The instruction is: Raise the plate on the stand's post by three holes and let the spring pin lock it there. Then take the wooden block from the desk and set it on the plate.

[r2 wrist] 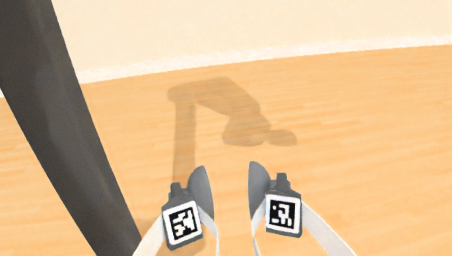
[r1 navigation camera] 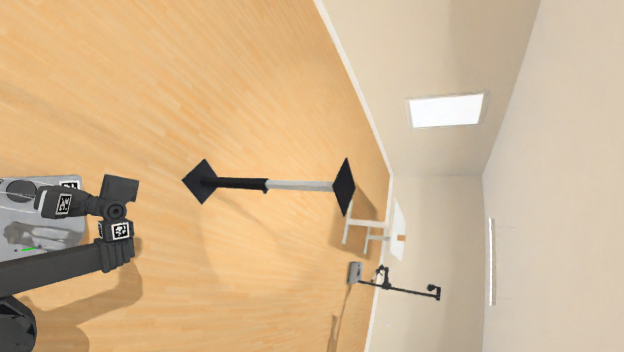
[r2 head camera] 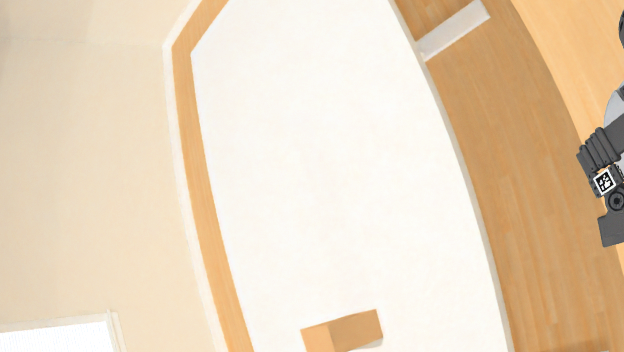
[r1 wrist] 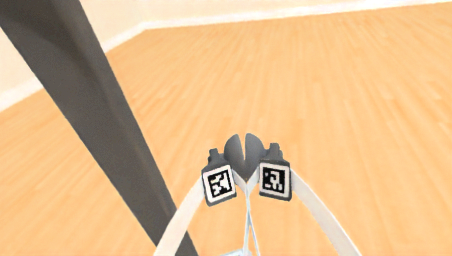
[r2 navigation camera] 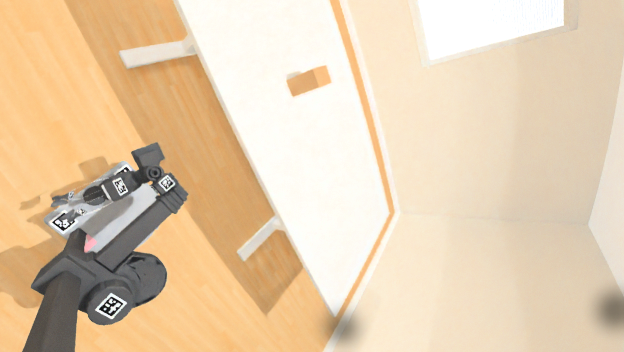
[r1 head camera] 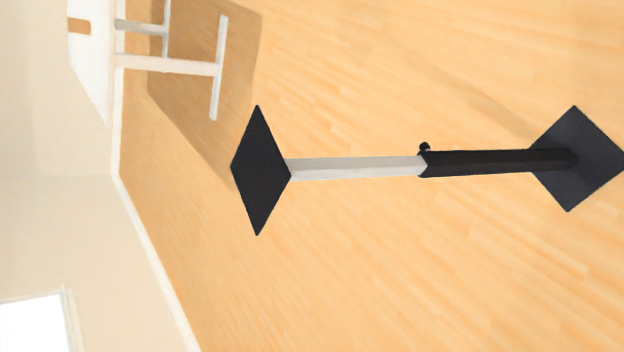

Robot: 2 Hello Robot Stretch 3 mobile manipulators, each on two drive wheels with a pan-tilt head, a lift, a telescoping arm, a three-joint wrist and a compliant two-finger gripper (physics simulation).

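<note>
The stand's black plate (r1 head camera: 260, 170) (r1 navigation camera: 344, 186) tops a light grey post (r1 head camera: 355, 168) (r1 navigation camera: 300, 185), which rises from a black sleeve (r1 head camera: 480, 162) (r1 navigation camera: 240, 183). The spring pin's dark knob (r1 head camera: 424, 146) (r1 navigation camera: 265, 191) sits at the sleeve's upper end; the holes cannot be made out. The wooden block (r1 head camera: 79, 26) (r1 navigation camera: 401, 238) (r2 head camera: 355, 330) (r2 navigation camera: 308, 81) lies on the white desk (r1 head camera: 90, 65) (r1 navigation camera: 397, 220) (r2 head camera: 325, 150) (r2 navigation camera: 300, 165). r1's gripper (r1 wrist: 244, 142) is shut and empty, away from the stand. r2's gripper (r2 wrist: 230, 185) is open and empty, away from the block.
In r1's navigation view, r2's grey base (r1 navigation camera: 355, 272) and thin mast stand near the desk's end. The stand's square base plate (r1 head camera: 595, 145) rests on the floor. A desk leg (r2 navigation camera: 155, 54) reaches out under the desk's long edge. A wall runs behind the desk.
</note>
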